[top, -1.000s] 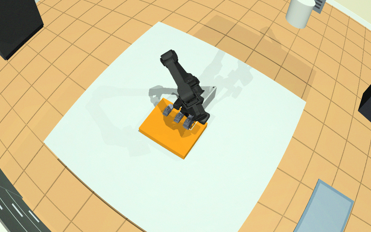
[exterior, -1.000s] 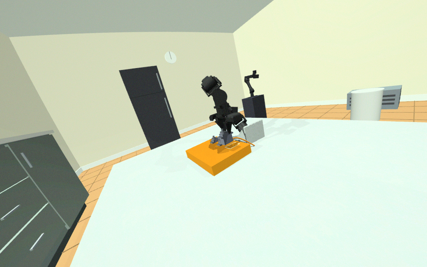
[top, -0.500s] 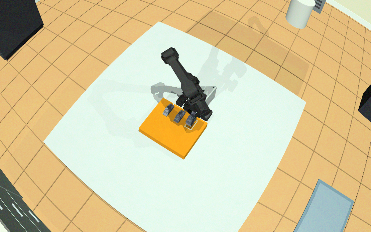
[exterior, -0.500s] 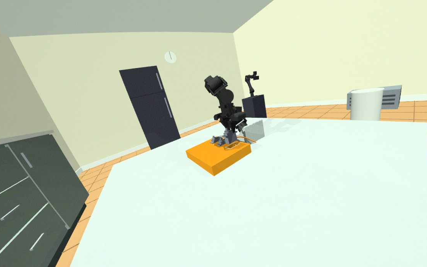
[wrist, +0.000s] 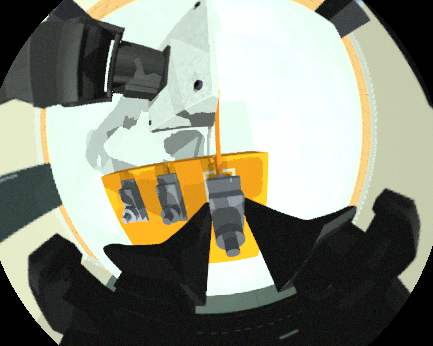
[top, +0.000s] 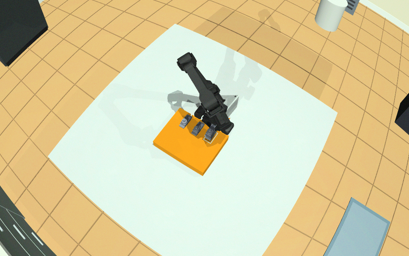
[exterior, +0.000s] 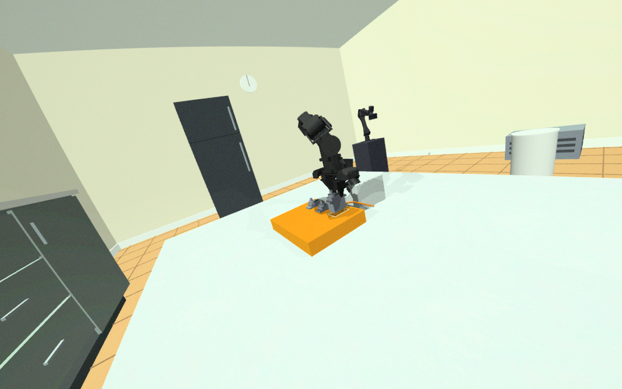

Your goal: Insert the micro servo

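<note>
Now: gripper tip 13 cm short of the orange deck, 8 cm above it and 6 cm to the left of it.
</note>
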